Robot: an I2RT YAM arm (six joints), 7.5 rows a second.
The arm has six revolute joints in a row. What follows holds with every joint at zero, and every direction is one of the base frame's. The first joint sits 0.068 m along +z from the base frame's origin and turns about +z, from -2.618 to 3.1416 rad. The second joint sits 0.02 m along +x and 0.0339 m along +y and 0.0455 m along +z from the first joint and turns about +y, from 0 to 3.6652 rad. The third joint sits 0.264 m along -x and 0.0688 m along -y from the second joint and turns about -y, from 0 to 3.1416 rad. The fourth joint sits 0.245 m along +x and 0.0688 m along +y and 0.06 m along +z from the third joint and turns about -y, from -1.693 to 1.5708 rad. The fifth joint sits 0.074 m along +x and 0.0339 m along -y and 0.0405 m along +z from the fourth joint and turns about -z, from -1.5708 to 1.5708 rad. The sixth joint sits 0.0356 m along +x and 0.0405 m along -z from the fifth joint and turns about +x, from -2.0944 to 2.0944 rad. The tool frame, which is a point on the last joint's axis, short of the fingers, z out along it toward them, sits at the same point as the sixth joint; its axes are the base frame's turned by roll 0, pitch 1.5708 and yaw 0 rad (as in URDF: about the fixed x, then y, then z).
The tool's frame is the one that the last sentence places.
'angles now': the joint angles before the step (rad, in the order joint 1, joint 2, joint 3, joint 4, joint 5, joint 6). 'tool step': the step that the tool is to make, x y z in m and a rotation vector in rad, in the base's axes. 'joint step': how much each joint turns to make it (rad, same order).
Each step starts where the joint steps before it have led.
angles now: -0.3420 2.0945 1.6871 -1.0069 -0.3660 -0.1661
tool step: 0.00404 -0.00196 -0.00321 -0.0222 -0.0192 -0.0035
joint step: 0.0000 0.0091 0.0000 0.0351 0.0149 0.0011
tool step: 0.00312 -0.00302 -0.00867 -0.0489 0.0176 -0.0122
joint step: 0.0000 0.0210 0.0000 0.0217 0.0533 0.0027
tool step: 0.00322 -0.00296 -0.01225 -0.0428 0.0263 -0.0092
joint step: 0.0000 0.0298 0.0000 0.0195 0.0500 0.0004
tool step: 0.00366 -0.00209 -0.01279 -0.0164 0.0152 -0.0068
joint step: 0.0000 0.0317 0.0000 0.0236 0.0214 0.0033
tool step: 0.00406 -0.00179 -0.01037 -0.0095 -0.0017 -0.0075
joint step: 0.0000 0.0259 -0.0004 0.0324 0.0095 0.0062
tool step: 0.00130 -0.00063 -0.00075 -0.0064 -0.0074 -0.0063
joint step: 0.0000 0.0023 0.0000 0.0126 0.0046 0.0057
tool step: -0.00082 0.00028 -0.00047 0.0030 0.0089 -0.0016
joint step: 0.0000 0.0007 0.0000 -0.0083 0.0004 0.0016
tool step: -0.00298 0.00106 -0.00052 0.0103 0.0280 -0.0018
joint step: 0.0000 0.0000 0.0000 -0.0294 0.0000 0.0019
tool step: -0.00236 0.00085 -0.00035 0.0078 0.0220 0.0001
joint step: 0.0000 0.0001 0.0000 -0.0233 0.0000 -0.0001
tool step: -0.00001 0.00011 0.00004 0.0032 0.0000 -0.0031
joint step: 0.0000 -0.0001 0.0000 -0.0004 -0.0026 0.0035
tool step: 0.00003 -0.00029 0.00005 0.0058 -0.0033 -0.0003
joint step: -0.0011 0.0000 0.0000 0.0012 -0.0066 0.0000
